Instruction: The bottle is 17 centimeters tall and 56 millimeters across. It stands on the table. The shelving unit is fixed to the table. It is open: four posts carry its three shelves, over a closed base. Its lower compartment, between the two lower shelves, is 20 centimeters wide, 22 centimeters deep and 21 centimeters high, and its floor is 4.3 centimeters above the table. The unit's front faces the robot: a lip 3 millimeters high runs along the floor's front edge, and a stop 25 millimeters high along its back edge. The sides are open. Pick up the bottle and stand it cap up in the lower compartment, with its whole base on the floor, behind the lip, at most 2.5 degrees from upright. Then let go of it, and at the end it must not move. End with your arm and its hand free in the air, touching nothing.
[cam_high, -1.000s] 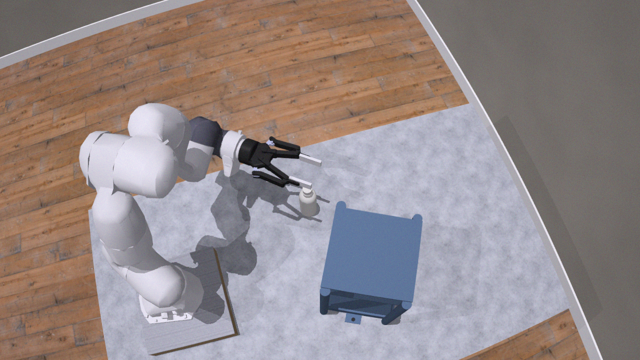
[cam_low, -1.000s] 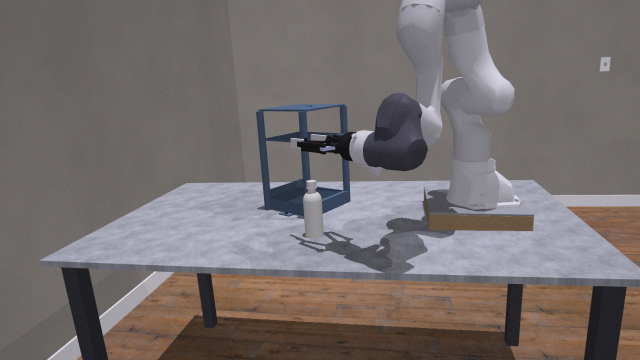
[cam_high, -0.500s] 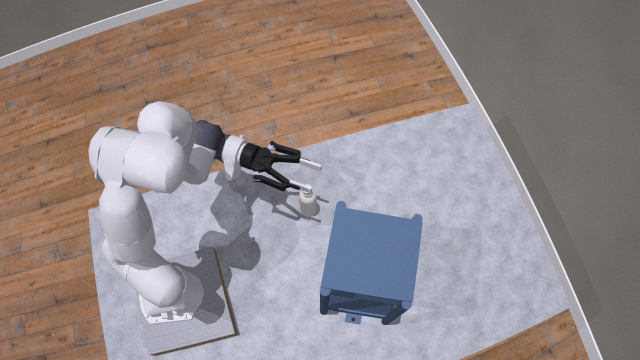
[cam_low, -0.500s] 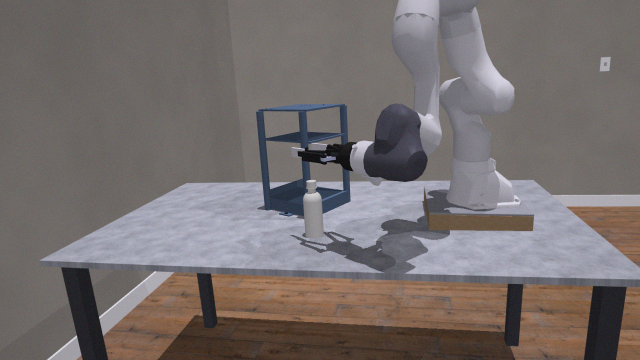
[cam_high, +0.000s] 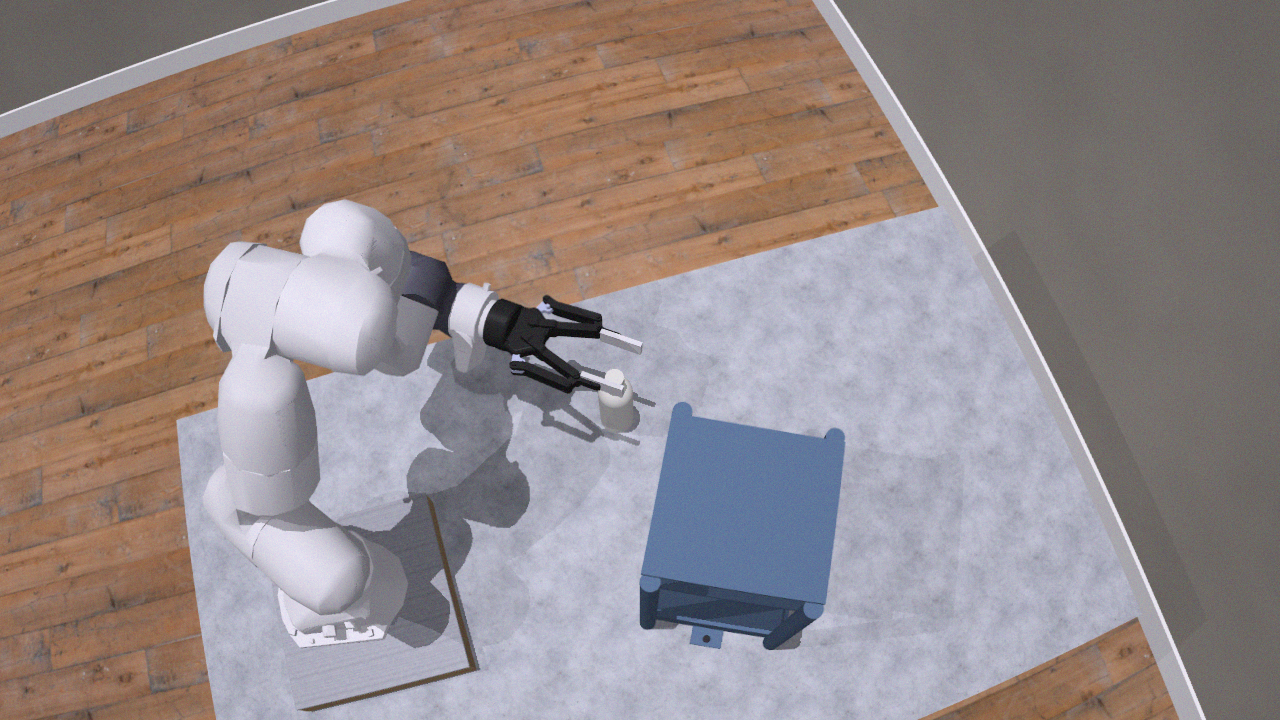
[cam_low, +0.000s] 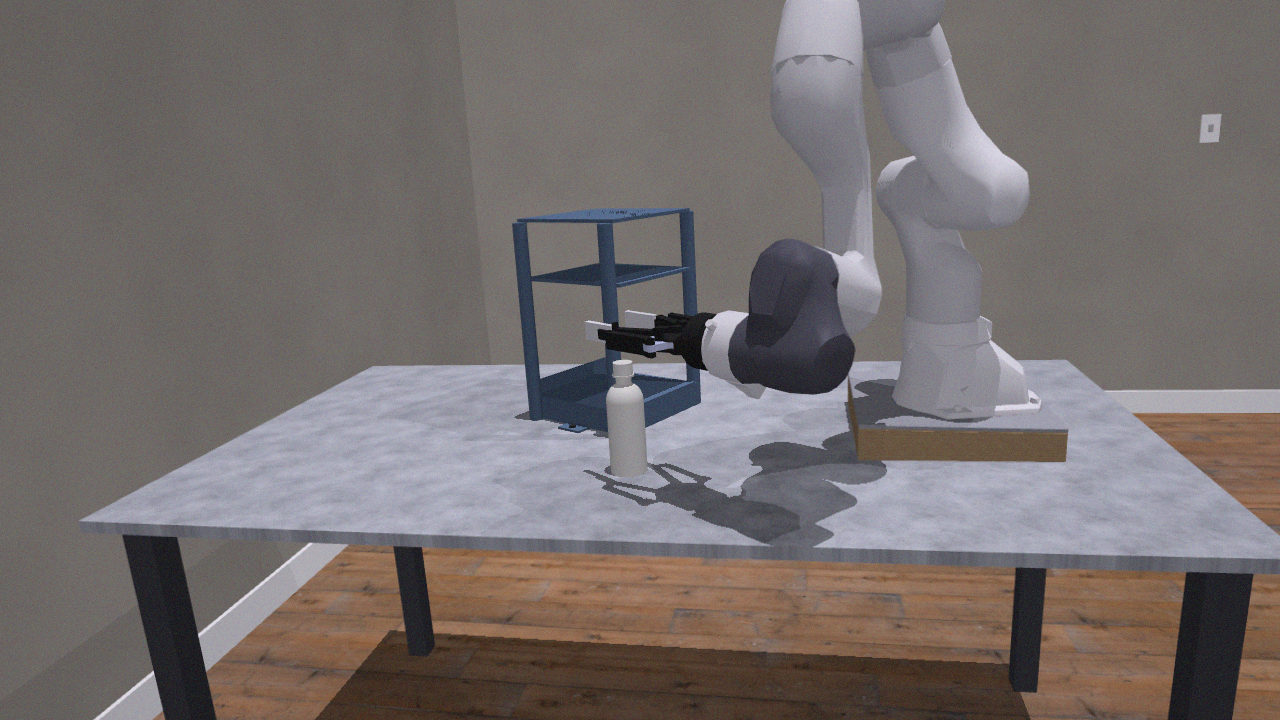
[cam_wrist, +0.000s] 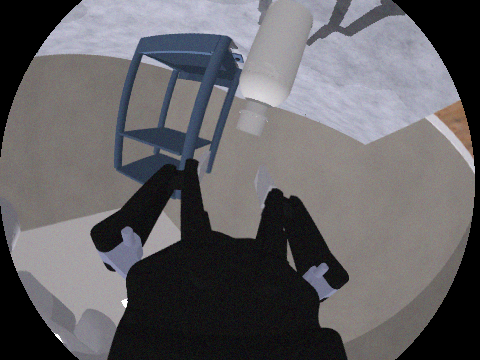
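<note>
My hand is 120 mm above the white bottle. Round my hand: blue shelving unit: 300 mm to the right, 70 mm ahead, 40 mm below.
</note>
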